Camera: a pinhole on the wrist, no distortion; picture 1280 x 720 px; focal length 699.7 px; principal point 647.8 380.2 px. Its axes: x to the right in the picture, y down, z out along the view. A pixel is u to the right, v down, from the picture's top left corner.
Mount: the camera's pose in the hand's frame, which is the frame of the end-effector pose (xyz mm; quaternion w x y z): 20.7 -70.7 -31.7 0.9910 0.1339 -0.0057 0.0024
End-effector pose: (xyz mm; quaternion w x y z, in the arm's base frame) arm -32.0 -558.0 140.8 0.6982 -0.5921 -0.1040 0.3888
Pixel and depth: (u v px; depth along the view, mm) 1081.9 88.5 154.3
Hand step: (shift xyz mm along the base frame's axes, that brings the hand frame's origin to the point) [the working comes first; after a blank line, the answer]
In the camera's frame: 95.7 -64.3 154.3

89.4 152.7 149.1
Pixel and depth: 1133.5 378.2 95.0
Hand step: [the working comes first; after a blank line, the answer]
In the camera's frame: 65.9 -0.3 95.0

61.5 102.6 76.9
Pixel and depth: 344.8 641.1 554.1
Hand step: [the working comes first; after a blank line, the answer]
In the camera's frame: -239.9 206.6 554.1

-480.7 262.8 242.6
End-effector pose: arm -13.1 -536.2 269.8 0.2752 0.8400 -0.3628 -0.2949
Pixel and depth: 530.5 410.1 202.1
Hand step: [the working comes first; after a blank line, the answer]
In the camera's frame: -33.9 8.6 202.1

-71.4 38.8 -185.3
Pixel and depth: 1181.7 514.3 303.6
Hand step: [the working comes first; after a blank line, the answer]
In the camera's frame: 231.7 58.2 303.6

-11.9 -206.1 -325.8
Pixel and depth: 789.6 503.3 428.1
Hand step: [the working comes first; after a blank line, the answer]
In the camera's frame: 86.8 75.3 428.1

-172.0 -113.7 -376.9
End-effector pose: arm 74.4 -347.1 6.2 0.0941 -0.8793 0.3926 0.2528
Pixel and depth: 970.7 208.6 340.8
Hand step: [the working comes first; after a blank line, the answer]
In the camera's frame: 157.3 -83.6 340.8

174.1 150.9 -334.9
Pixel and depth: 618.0 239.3 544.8
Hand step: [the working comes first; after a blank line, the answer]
In the camera's frame: -23.2 -109.7 544.8

60.7 390.3 -403.3
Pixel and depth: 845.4 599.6 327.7
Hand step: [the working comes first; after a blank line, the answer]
In the camera's frame: 92.5 102.8 327.7

-11.3 82.9 -325.6
